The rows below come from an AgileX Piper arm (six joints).
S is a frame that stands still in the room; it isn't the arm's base.
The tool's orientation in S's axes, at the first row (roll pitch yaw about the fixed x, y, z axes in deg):
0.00 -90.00 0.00
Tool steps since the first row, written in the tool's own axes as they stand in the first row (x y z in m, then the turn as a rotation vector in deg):
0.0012 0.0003 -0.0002 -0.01 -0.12 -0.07
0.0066 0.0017 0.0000 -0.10 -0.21 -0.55
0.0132 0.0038 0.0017 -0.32 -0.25 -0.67
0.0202 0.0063 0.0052 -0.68 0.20 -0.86
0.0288 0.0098 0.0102 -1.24 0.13 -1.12
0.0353 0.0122 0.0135 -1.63 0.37 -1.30
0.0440 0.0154 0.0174 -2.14 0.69 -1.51
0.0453 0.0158 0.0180 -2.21 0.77 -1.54
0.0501 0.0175 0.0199 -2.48 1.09 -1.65
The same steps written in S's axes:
0.0002 0.0003 0.0012 0.07 -0.12 -0.01
0.0000 0.0017 0.0066 0.55 -0.21 -0.10
-0.0017 0.0038 0.0132 0.67 -0.25 -0.32
-0.0052 0.0063 0.0202 0.86 0.20 -0.68
-0.0102 0.0098 0.0288 1.12 0.13 -1.24
-0.0135 0.0122 0.0353 1.30 0.37 -1.63
-0.0174 0.0154 0.0440 1.51 0.69 -2.14
-0.0180 0.0158 0.0453 1.54 0.77 -2.21
-0.0199 0.0175 0.0501 1.65 1.09 -2.48

